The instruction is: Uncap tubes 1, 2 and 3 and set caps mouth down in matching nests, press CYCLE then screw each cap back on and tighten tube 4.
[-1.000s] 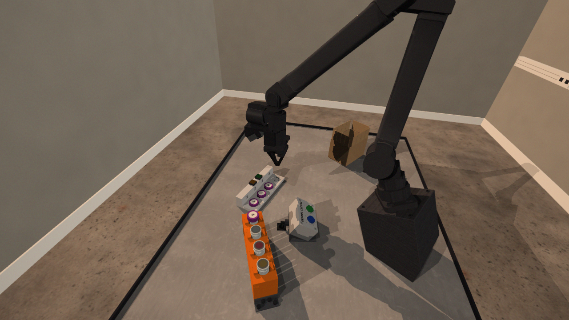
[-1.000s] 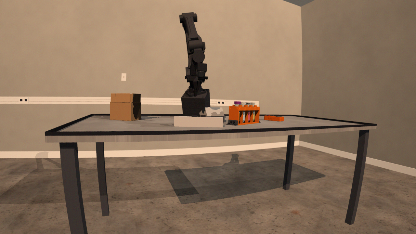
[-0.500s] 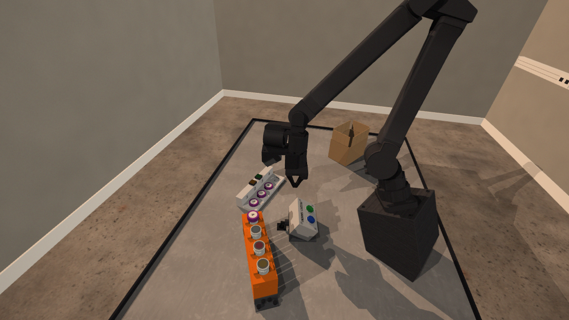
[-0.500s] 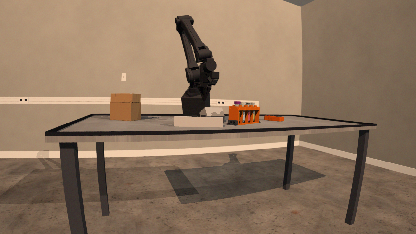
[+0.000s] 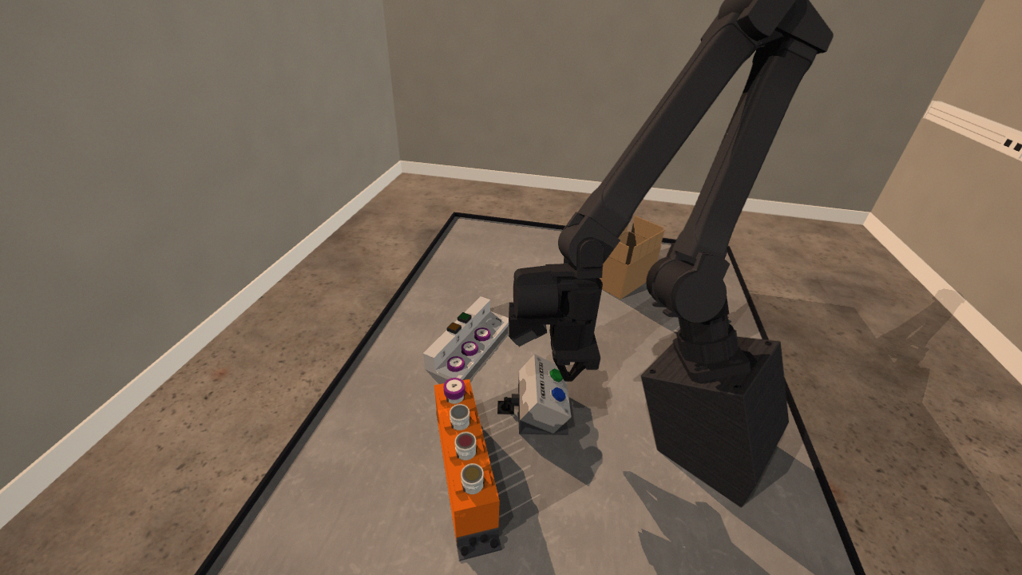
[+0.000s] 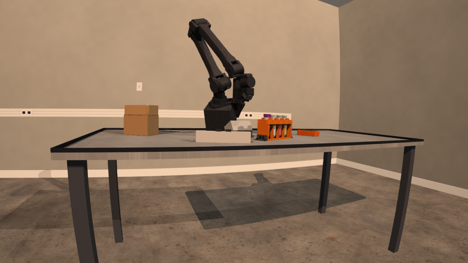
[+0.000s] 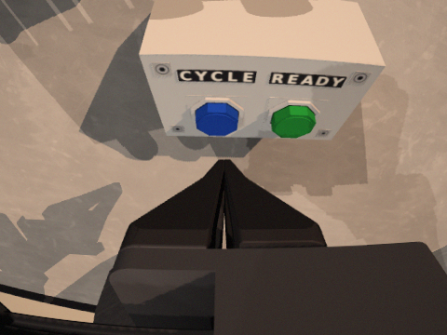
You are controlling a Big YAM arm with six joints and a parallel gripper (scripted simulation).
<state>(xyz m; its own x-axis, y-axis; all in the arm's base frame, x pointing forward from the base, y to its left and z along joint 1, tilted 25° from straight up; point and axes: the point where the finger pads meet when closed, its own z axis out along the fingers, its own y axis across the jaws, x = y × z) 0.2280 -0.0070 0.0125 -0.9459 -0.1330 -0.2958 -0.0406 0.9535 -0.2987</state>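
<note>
The blue key is 40 mm below my hand, 10 mm to the left of it and 10 mm ahead of it. The rest, counted from my hand: green key: 40 mm to the right, 40 mm below, 10 mm ahead; then key housing: 50 mm below, 30 mm ahead, 20 mm to the right; then cardboard box: 460 mm to the right, 200 mm behind, 40 mm below.
</note>
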